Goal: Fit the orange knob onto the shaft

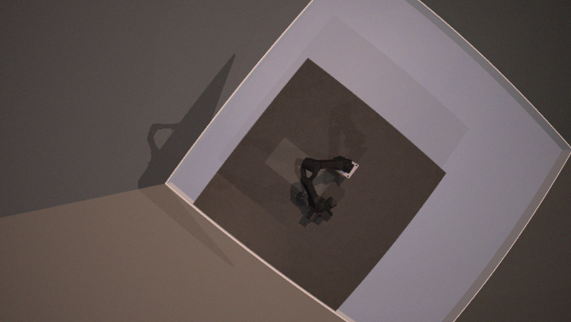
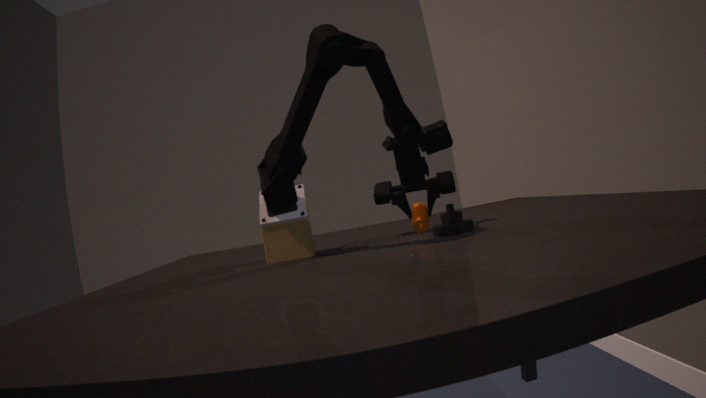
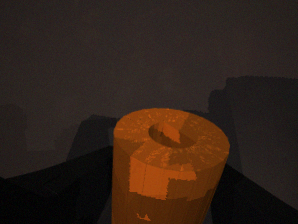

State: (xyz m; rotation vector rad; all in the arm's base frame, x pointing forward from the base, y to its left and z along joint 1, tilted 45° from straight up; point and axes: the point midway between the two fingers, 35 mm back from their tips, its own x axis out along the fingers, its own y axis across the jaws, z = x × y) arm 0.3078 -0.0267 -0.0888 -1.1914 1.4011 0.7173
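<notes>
Now: gripper tip 10 mm to the left of the orange knob. Also, from my gripper tip: round pedestal: 170 mm to the right, 20 mm ahead.
</notes>
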